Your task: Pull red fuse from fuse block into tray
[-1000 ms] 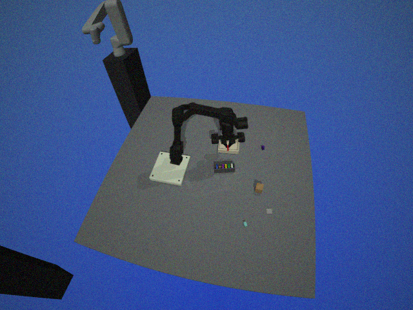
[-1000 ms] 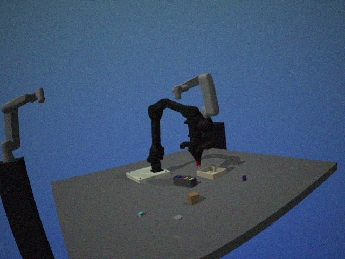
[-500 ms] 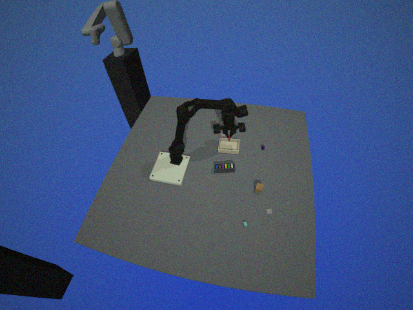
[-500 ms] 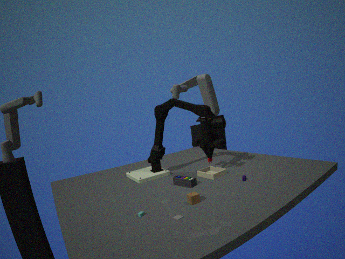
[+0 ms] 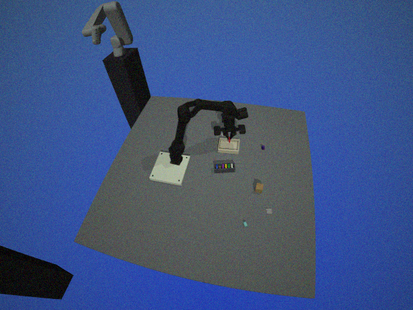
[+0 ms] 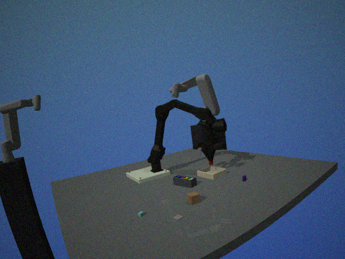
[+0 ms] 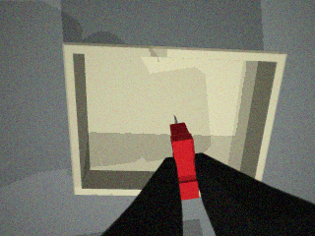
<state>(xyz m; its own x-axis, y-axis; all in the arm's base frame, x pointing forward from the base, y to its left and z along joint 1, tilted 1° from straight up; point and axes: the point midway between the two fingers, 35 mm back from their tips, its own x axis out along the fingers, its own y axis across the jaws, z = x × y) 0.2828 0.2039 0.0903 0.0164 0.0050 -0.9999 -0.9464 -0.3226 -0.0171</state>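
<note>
The red fuse lies 10 mm below my gripper tip. Round my gripper tip: brown cube 240 mm ahead, 260 mm to the right, 60 mm below; then purple cylinder 220 mm ahead, 40 mm to the left, 70 mm below; then tray 70 mm below.
</note>
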